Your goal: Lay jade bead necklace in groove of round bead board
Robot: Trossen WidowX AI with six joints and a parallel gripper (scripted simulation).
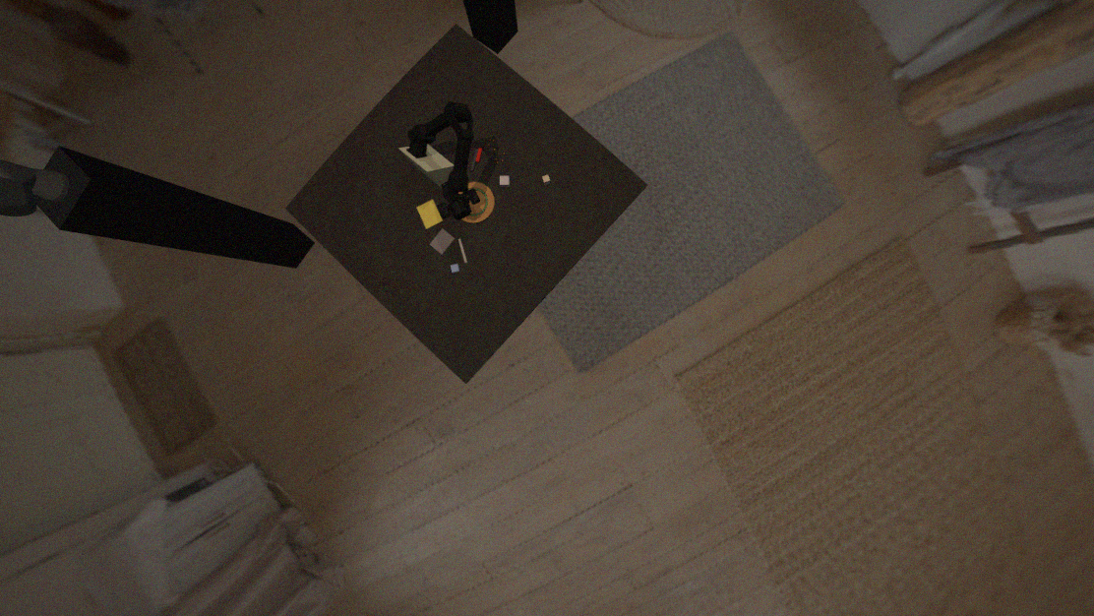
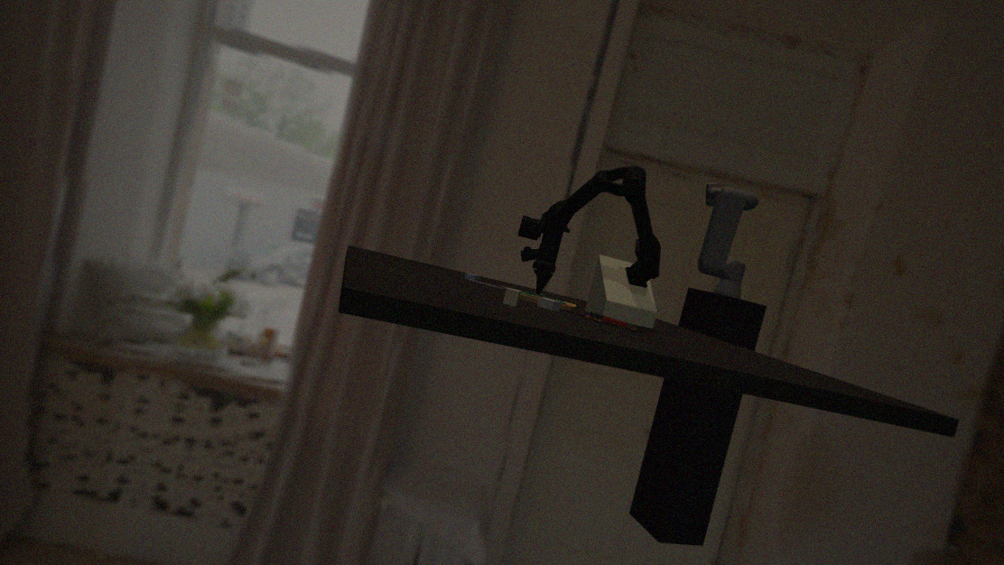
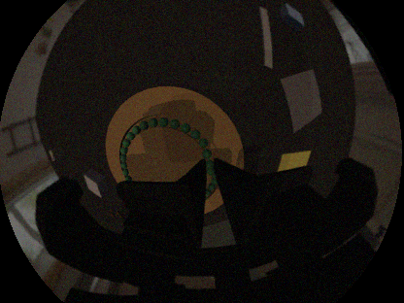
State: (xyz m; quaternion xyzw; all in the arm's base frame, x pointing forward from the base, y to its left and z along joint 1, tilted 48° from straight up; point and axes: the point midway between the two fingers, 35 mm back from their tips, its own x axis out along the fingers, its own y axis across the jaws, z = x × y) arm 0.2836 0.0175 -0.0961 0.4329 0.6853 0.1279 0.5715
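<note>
The round bead board is 1 cm ahead of my gripper tip, 6 cm to the left of it and 1 cm below it. Round my gripper tip: white stick 11 cm ahead, 16 cm to the right, 2 cm below; yellow square 13 cm behind, 12 cm to the right, 2 cm below; grey square 18 cm to the right, 2 cm below.
</note>
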